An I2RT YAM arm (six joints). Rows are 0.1 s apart.
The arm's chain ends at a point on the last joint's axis. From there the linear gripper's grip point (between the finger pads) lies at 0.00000 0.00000 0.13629 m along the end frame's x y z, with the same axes.
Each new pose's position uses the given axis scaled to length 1; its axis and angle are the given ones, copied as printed.
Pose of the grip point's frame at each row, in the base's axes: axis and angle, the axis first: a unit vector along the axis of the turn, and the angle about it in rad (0 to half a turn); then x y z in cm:
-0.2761 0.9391 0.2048 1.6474 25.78 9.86 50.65
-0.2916 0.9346 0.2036 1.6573 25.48 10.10 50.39
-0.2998 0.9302 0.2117 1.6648 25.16 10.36 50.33
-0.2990 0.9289 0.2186 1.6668 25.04 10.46 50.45
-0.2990 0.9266 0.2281 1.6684 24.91 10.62 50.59
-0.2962 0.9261 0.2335 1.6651 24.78 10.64 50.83
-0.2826 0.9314 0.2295 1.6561 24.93 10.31 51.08
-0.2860 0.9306 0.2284 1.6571 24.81 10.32 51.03
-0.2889 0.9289 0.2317 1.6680 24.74 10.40 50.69
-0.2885 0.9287 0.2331 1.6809 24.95 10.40 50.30
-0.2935 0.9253 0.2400 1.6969 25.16 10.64 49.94
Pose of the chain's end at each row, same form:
-0.2761 0.9391 0.2048 1.6474 13.85 3.29 51.08
-0.2916 0.9346 0.2036 1.6573 13.67 3.32 50.95
-0.2998 0.9302 0.2117 1.6648 13.48 3.36 50.94
-0.2990 0.9289 0.2186 1.6668 13.41 3.37 51.04
-0.2990 0.9266 0.2281 1.6684 13.36 3.40 51.14
-0.2962 0.9261 0.2335 1.6651 13.25 3.40 51.30
-0.2826 0.9314 0.2295 1.6561 13.24 3.31 51.46
-0.2860 0.9306 0.2284 1.6571 13.14 3.29 51.43
-0.2889 0.9289 0.2317 1.6680 13.14 3.26 51.21
-0.2885 0.9287 0.2331 1.6809 13.39 3.22 50.98
-0.2935 0.9253 0.2400 1.6969 13.73 3.26 50.77

